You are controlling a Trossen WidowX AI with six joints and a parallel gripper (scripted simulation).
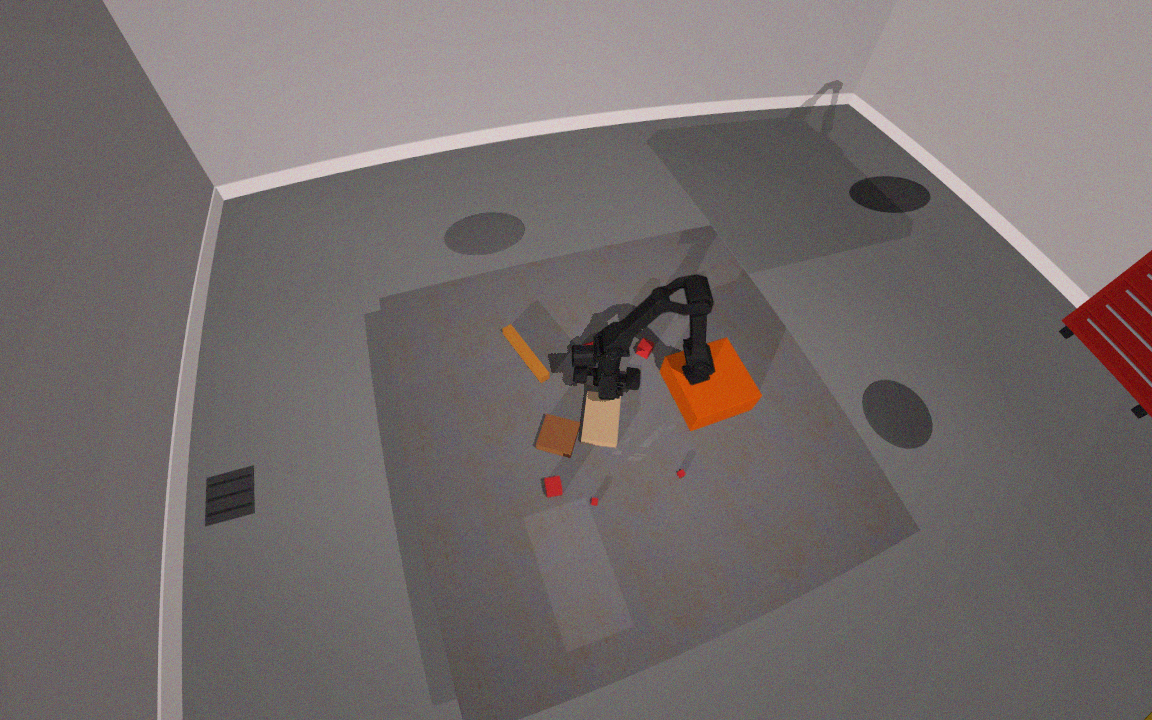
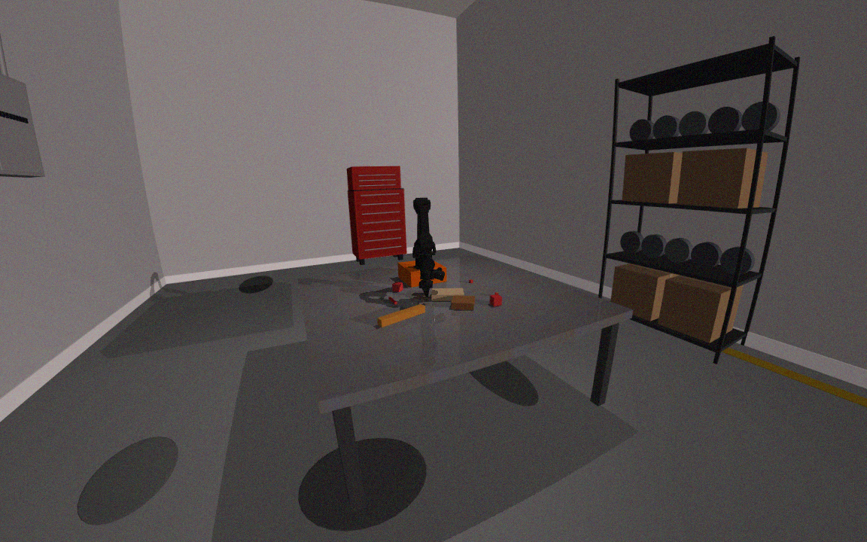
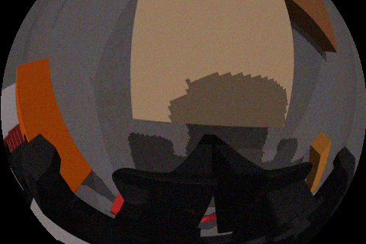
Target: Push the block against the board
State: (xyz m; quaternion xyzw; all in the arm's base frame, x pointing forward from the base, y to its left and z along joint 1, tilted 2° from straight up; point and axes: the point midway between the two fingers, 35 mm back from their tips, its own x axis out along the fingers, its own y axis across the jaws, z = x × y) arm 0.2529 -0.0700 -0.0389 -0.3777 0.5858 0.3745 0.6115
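The board is 90 mm to the left of my gripper tip, 40 mm ahead of it and 10 mm above it. Also, from my gripper tip: brown square block: 180 mm ahead, 100 mm to the left, 10 mm above; thin red strip: 170 mm to the right, 20 mm behind; long orange bar: 190 mm to the right, 190 mm ahead, 10 mm above.
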